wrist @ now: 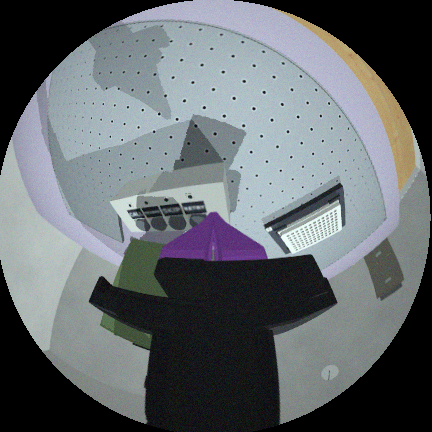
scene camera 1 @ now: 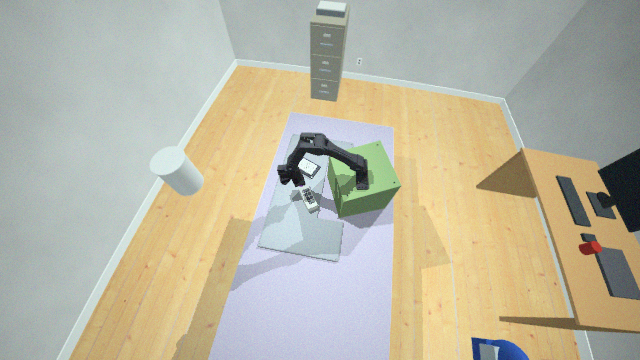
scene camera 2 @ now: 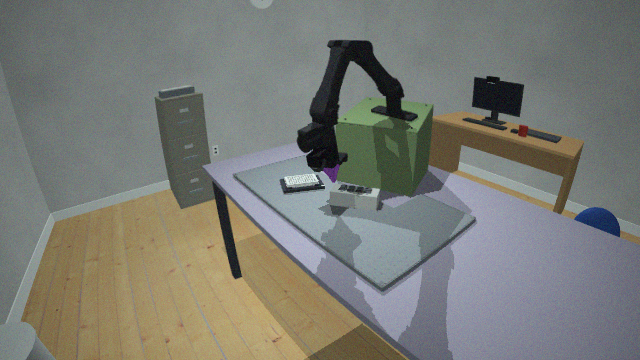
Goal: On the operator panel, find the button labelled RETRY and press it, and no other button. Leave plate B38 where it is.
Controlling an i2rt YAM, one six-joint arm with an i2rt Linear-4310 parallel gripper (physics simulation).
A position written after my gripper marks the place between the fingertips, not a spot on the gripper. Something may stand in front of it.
Note:
In view: my gripper (wrist: 212, 217), a white well plate (wrist: 326, 220) and a white operator panel (scene camera 2: 345, 197).
The white operator panel is seen too in the wrist view (wrist: 198, 189).

